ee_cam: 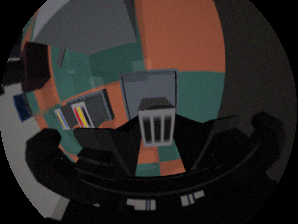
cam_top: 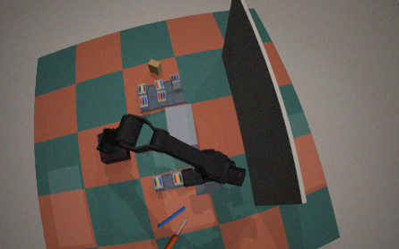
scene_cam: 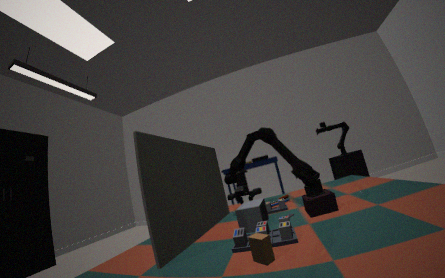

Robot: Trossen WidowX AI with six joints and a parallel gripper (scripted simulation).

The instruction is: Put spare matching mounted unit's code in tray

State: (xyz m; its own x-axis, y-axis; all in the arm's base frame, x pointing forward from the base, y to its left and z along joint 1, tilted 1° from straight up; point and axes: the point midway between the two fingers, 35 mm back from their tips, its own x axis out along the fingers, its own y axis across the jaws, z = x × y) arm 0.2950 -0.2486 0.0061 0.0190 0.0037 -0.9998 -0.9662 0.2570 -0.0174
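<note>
Right now the flat grey tray is 3 cm below my gripper tip. The rest, counted from my gripper tip: tall dark panel 22 cm ahead, 14 cm to the left, 19 cm above; wooden block 1 cm behind, 53 cm to the left; blue pen 19 cm behind, 9 cm to the right, 3 cm below.
</note>
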